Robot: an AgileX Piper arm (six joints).
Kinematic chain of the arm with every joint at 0, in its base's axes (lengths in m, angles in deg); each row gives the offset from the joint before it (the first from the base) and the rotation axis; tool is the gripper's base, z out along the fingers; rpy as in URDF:
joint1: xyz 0 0 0.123 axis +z
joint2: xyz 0 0 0 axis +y
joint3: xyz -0.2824 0 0.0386 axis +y
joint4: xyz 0.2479 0 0.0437 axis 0.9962 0 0.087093
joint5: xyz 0 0 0 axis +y
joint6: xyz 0.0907 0 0.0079 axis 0.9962 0 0.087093
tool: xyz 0 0 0 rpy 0 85 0
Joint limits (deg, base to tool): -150..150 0..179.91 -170..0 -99.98..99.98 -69.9..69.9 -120..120
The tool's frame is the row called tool.
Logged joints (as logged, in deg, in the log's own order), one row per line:
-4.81 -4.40 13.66 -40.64 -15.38 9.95
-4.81 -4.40 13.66 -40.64 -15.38 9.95
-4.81 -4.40 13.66 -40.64 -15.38 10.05
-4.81 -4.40 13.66 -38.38 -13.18 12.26
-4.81 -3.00 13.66 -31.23 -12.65 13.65
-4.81 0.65 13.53 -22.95 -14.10 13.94
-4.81 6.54 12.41 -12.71 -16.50 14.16
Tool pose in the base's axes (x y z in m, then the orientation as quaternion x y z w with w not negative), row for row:
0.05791 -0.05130 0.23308 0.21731 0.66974 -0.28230 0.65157
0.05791 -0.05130 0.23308 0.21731 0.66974 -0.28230 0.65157
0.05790 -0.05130 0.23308 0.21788 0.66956 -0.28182 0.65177
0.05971 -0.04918 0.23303 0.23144 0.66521 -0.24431 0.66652
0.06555 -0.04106 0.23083 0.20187 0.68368 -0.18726 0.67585
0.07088 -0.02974 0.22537 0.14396 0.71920 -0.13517 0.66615
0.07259 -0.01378 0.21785 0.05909 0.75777 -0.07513 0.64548
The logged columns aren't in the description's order. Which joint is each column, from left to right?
Columns, left to right: joint3, joint5, joint2, joint1, joint6, joint4.
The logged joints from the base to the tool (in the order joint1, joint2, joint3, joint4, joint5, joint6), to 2 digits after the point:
-40.64 13.66 -4.81 9.95 -4.40 -15.38
-40.64 13.66 -4.81 9.95 -4.40 -15.38
-40.64 13.66 -4.81 10.05 -4.40 -15.38
-38.38 13.66 -4.81 12.26 -4.40 -13.18
-31.23 13.66 -4.81 13.65 -3.00 -12.65
-22.95 13.53 -4.81 13.94 0.65 -14.10
-12.71 12.41 -4.81 14.16 6.54 -16.50

